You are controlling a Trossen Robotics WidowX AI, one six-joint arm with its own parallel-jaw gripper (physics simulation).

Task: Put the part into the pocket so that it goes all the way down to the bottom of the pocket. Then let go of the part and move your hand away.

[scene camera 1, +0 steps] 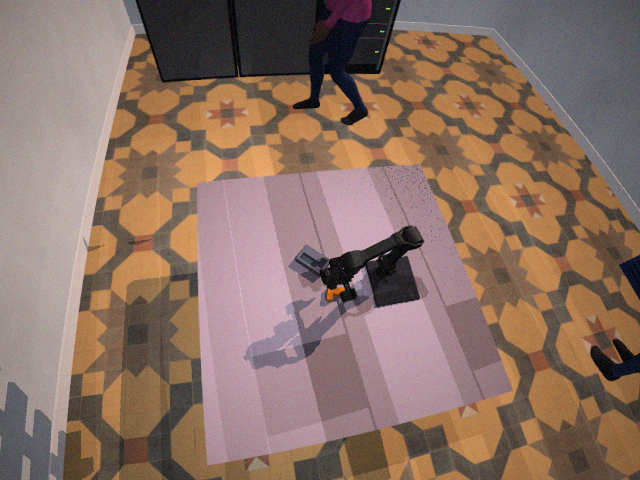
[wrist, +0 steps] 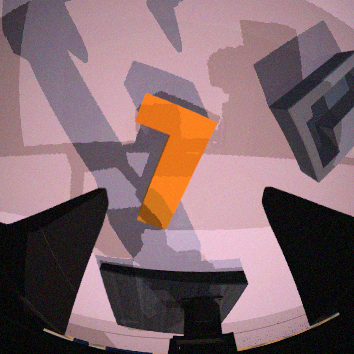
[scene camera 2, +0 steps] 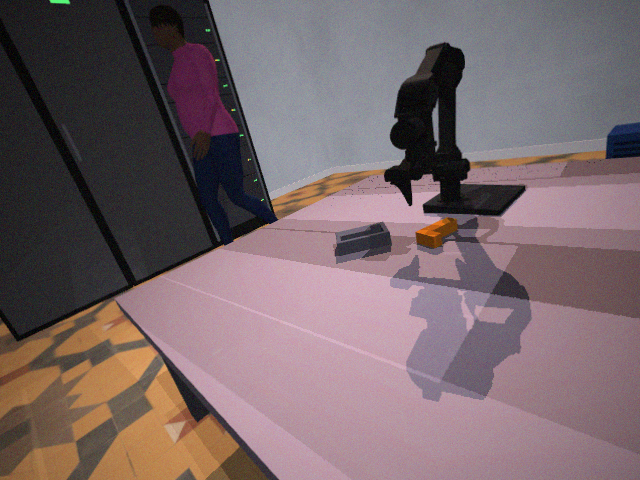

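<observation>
The orange L-shaped part lies flat on the table. In the wrist view its long arm runs down to the lower left and its short arm points left at the top. The grey block with the pocket stands apart from the part, at the right edge of the wrist view, which cuts it off. The visible part of the pocket is empty. My gripper is open and empty, above the table over the part, with its fingers on either side of the long arm's lower end in the wrist view.
The arm's black base plate stands on the pink table near the part. Dark cabinets and a person in a pink top are beyond the table.
</observation>
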